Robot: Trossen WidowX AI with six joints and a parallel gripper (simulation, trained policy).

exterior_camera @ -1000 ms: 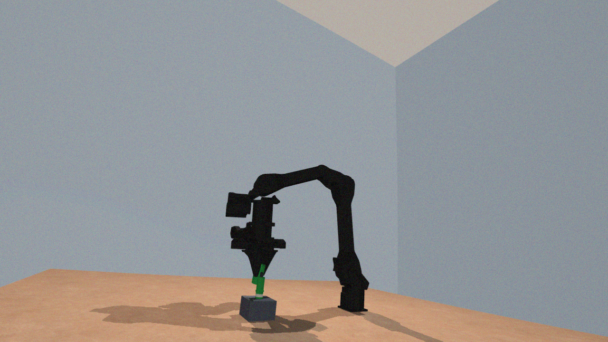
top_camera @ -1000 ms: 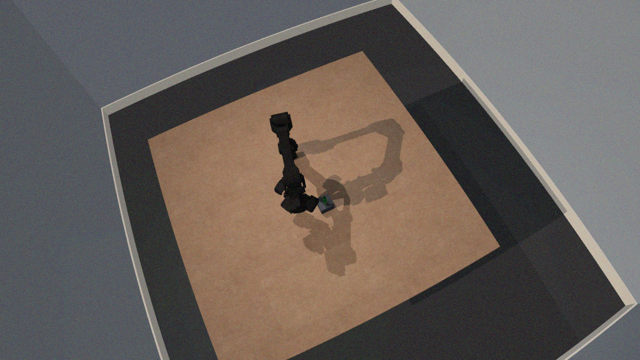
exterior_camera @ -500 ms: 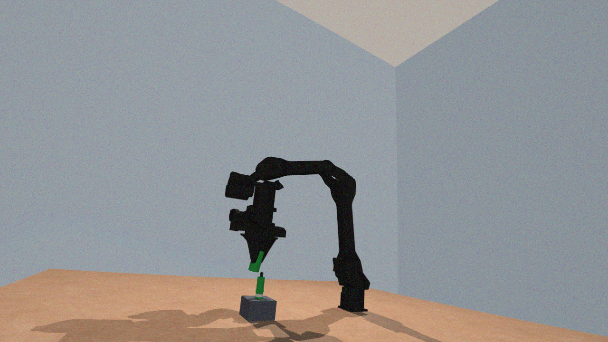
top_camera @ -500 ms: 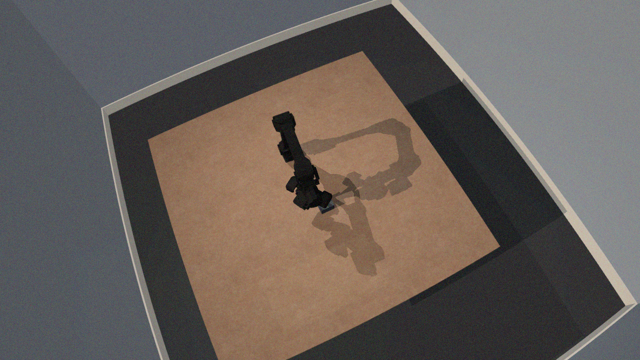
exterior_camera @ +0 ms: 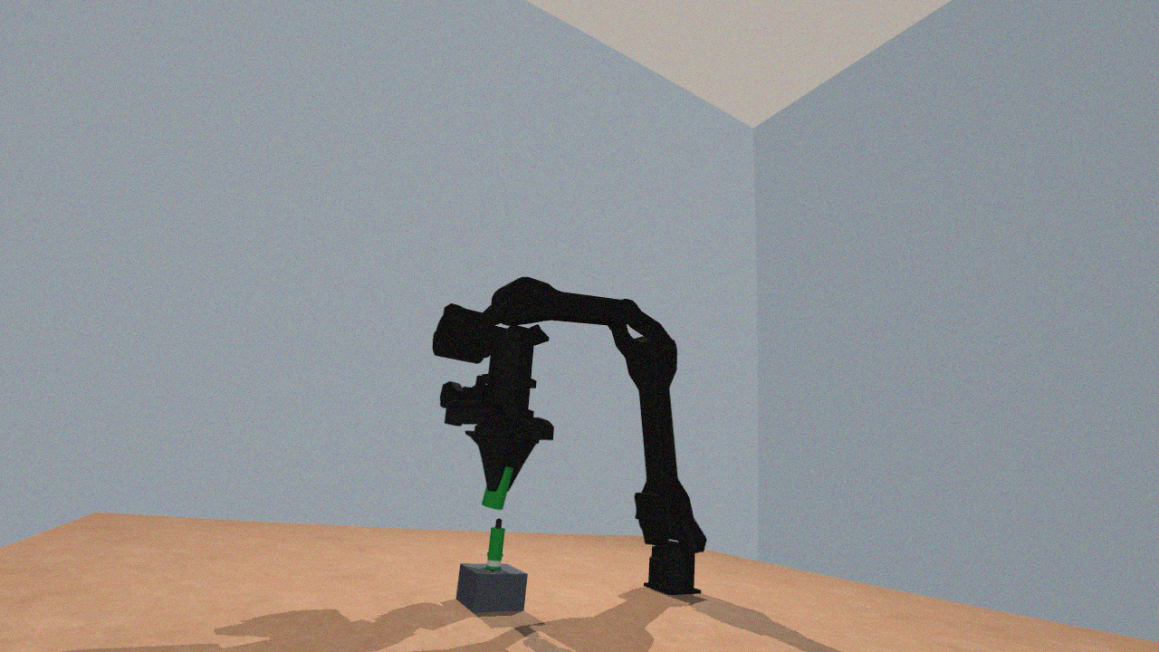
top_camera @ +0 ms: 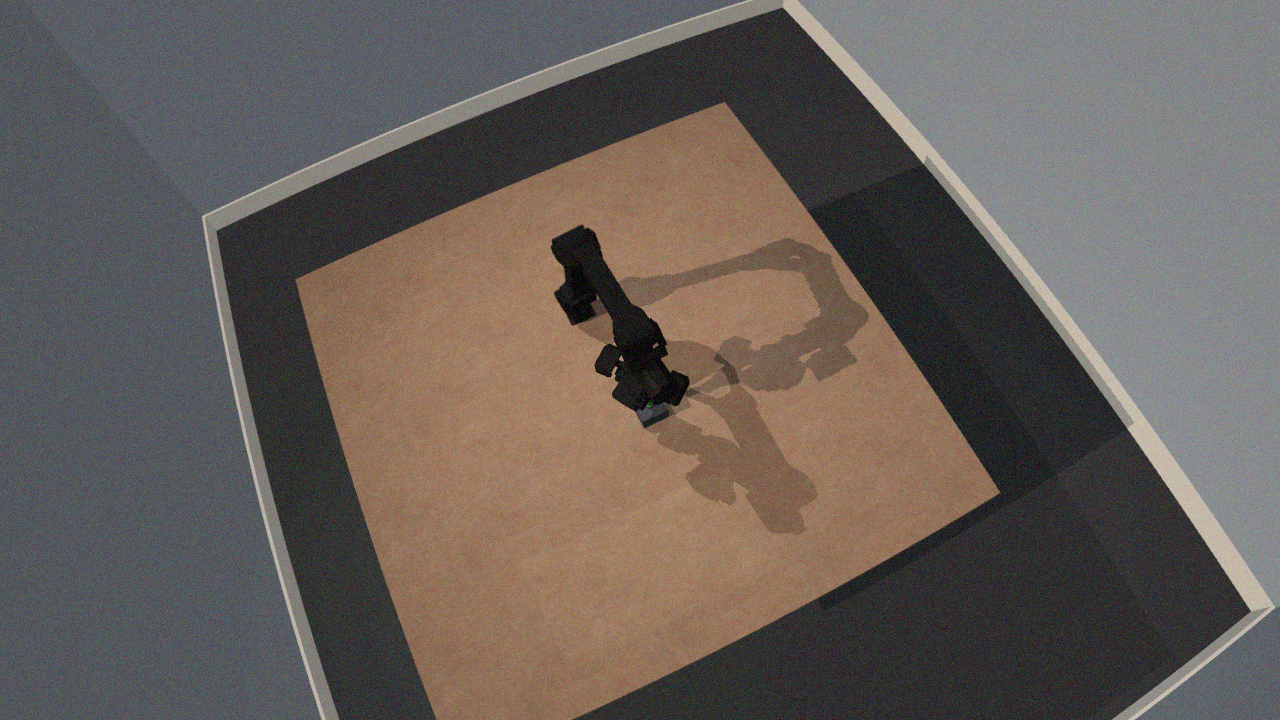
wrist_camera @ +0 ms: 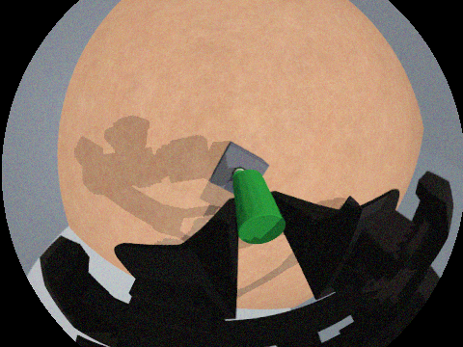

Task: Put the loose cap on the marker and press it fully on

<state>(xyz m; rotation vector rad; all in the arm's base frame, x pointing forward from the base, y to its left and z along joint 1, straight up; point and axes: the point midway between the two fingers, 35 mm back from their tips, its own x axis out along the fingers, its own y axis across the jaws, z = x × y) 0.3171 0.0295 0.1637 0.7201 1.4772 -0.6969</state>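
Now: gripper tip 10 mm to the right of the green marker and 60 mm above it. Round my gripper tip: green cap 10 mm above; then grey holder block 10 mm to the left, 110 mm below.
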